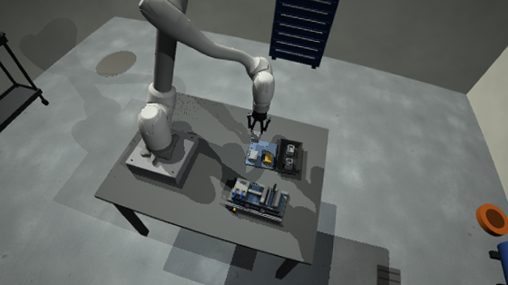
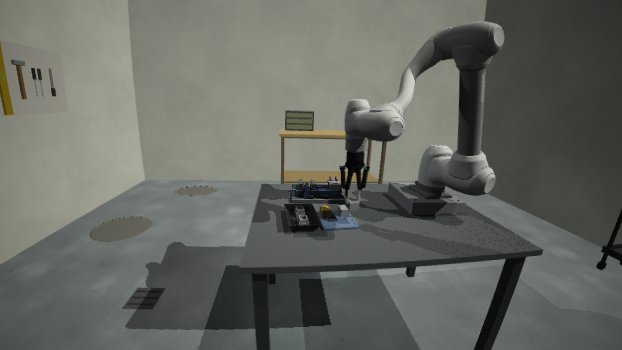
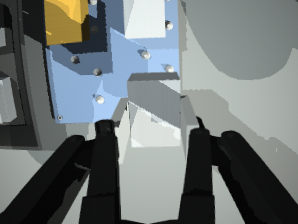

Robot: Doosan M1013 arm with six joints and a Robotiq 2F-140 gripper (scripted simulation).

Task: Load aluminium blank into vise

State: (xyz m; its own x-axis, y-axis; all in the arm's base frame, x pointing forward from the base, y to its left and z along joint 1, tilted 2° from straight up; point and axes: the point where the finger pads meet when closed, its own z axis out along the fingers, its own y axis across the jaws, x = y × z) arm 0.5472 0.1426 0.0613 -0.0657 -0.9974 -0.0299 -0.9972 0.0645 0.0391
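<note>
The piston rod is 4 cm ahead of my hand, 35 cm to the right of it and 6 cm below it. Also, from my hand: blue infeed plate: 5 cm ahead, 5 cm to the right, 13 cm below; brass blank: 9 cm ahead, 10 cm to the right, 11 cm below; aluminium blank: 4 cm below.
</note>
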